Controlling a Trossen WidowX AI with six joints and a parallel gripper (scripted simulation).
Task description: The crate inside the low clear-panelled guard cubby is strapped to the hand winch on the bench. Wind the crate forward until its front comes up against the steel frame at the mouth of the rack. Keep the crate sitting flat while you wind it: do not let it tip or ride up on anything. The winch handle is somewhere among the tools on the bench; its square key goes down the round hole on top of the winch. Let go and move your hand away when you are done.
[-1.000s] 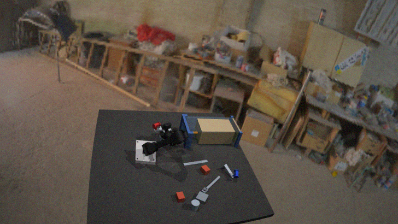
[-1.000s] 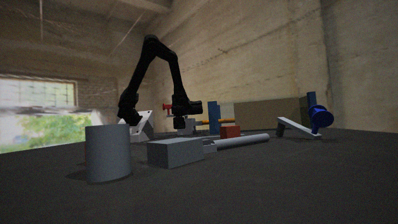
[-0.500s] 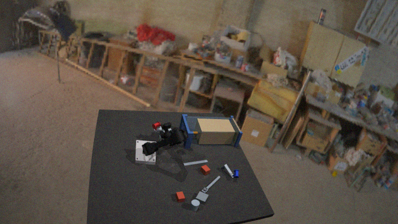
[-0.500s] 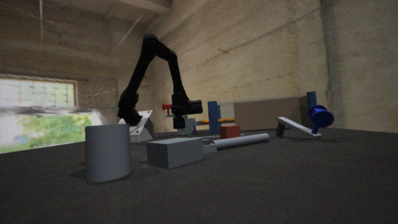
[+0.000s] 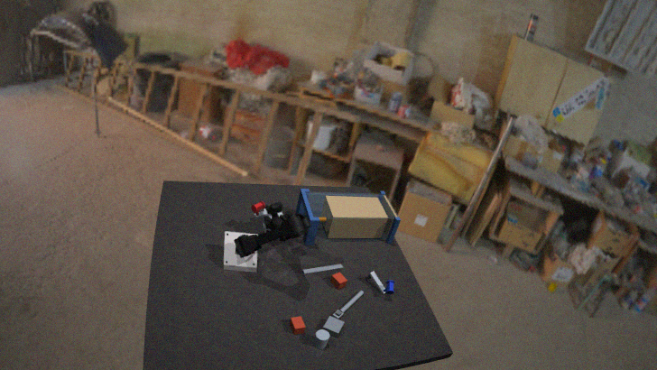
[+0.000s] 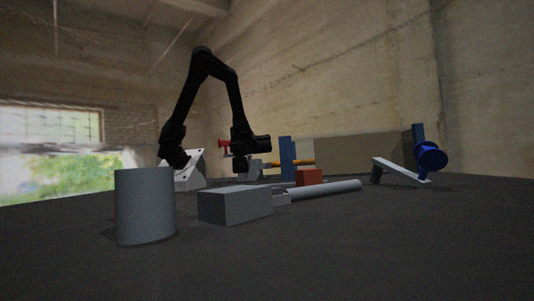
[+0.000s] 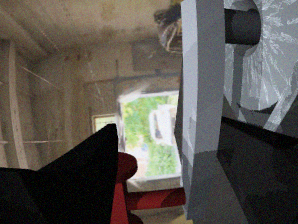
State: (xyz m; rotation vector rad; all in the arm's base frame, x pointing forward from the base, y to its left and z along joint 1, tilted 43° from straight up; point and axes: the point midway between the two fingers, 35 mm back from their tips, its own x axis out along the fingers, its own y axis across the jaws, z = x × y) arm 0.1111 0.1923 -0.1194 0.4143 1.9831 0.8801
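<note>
Now: the red knob 4 cm behind my gripper tip, 3 cm to the right of it and 2 cm above it. Also, from my gripper tip: grey winch (10 cm below, 3 cm ahead, 1 cm to the left); grey bar (29 cm ahead, 25 cm to the right, 13 cm below); clear-panelled cubby (45 cm ahead, 8 cm to the left, 1 cm below).
</note>
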